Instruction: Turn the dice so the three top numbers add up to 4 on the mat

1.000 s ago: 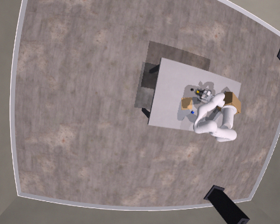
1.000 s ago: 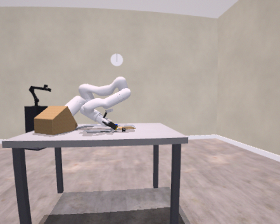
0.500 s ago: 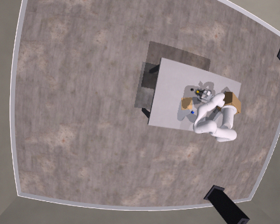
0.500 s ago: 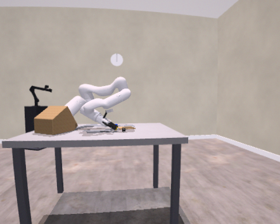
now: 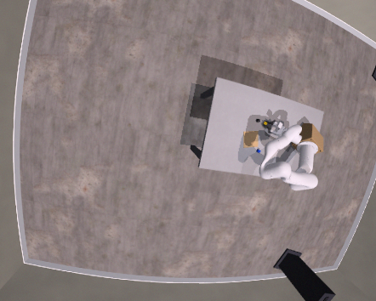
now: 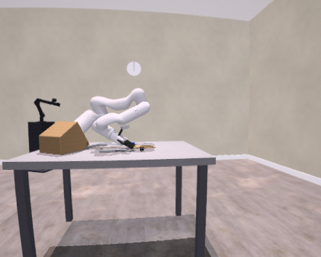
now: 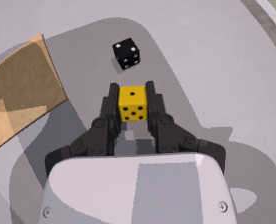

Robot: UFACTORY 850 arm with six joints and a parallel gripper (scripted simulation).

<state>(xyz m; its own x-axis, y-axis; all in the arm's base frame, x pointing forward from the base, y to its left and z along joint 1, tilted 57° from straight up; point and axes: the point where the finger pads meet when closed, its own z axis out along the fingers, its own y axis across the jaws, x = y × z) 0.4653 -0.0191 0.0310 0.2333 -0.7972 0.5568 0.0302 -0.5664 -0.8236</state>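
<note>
Now: the yellow die 1 cm ahead of my hand and 1 cm below it. From my hand the other things lie so: tan mat (5 cm ahead, 18 cm to the left, 3 cm below); then black die (8 cm ahead, 1 cm to the left, 2 cm below); then blue die (7 cm behind, 23 cm to the left, 2 cm below).
</note>
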